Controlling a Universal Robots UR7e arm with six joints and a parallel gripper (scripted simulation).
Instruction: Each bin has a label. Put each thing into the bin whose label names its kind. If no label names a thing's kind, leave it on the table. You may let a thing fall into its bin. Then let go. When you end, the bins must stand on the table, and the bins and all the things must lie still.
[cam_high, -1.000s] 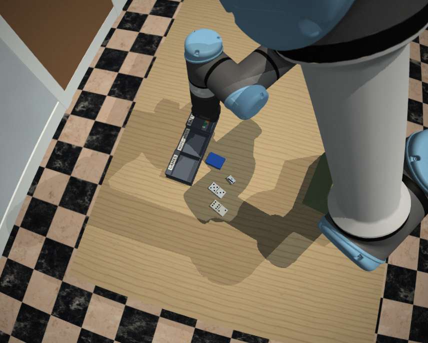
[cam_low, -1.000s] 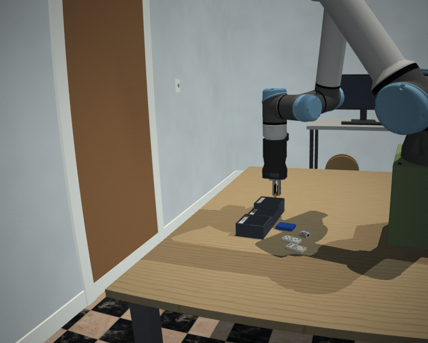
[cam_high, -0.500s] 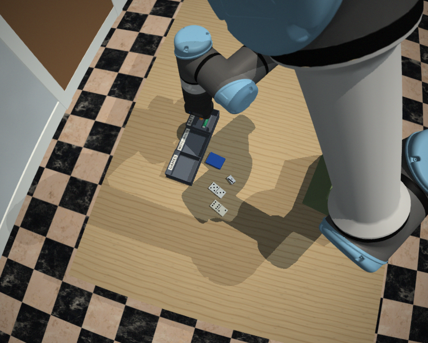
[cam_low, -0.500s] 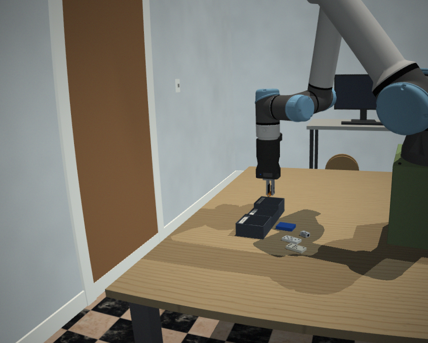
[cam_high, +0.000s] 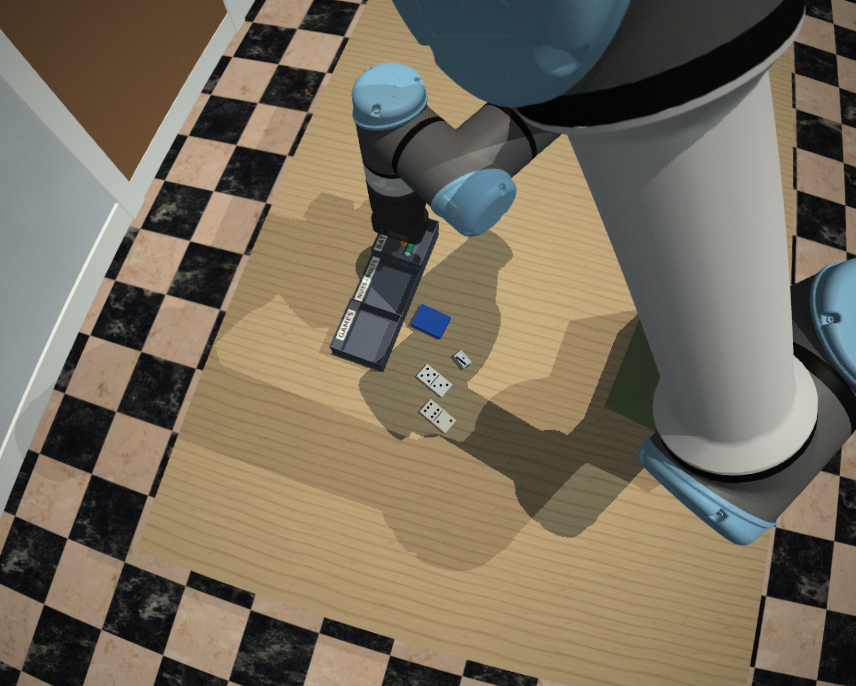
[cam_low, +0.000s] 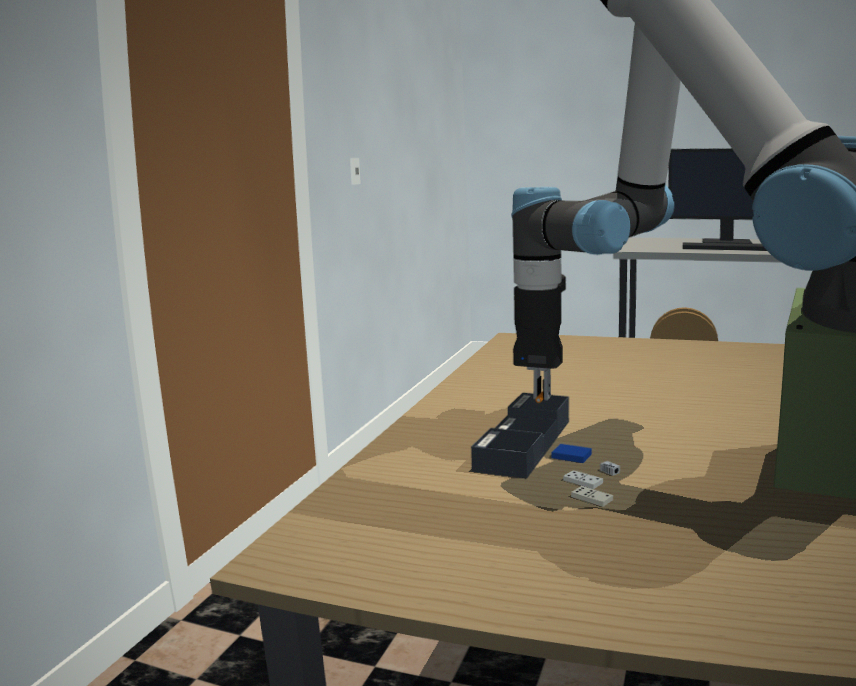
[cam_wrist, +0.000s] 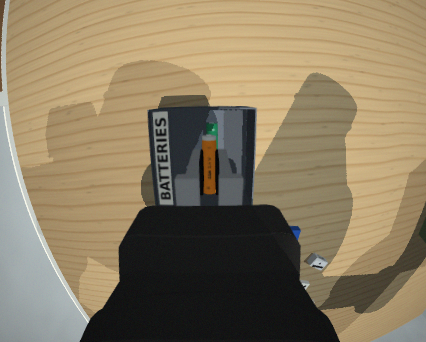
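The orange battery is 10 mm below my hand. Also, from my hand: dark three-part bin 80 mm to the left, 50 mm below, 20 mm ahead; then blue flat block 120 mm to the left, 70 mm below, 60 mm behind; then green battery 60 mm below.
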